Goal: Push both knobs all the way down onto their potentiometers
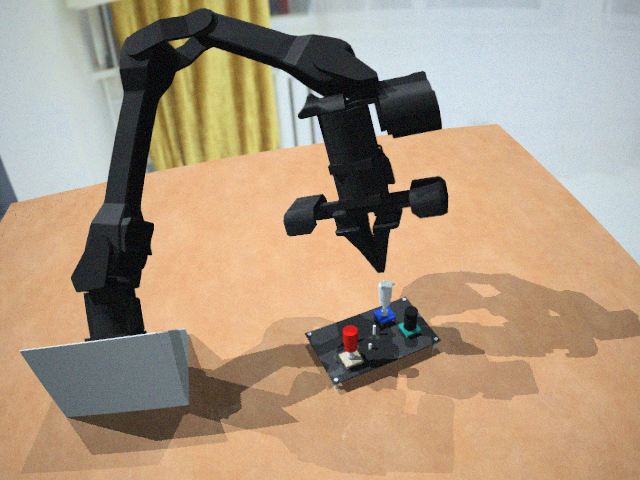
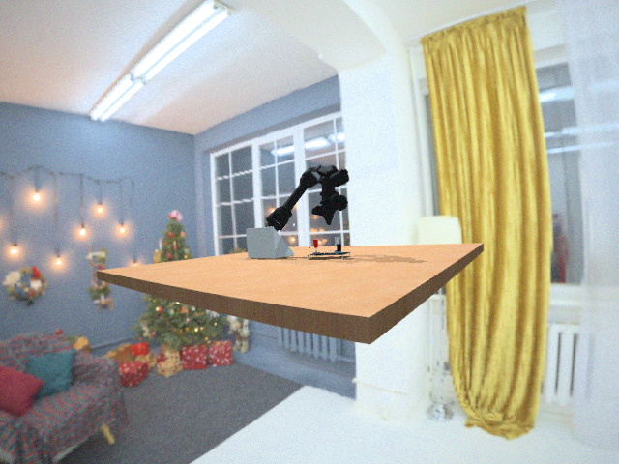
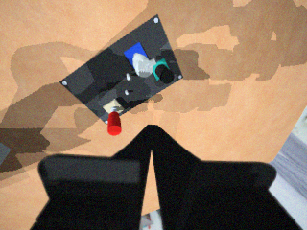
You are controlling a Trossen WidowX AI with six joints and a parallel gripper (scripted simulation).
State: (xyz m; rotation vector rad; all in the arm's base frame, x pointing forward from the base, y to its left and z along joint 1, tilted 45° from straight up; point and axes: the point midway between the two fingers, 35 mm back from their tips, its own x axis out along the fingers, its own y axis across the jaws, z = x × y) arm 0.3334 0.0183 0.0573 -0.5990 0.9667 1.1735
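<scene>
The red knob is 5 cm behind my gripper tip, 4 cm to the right of it and 8 cm below it.
</scene>
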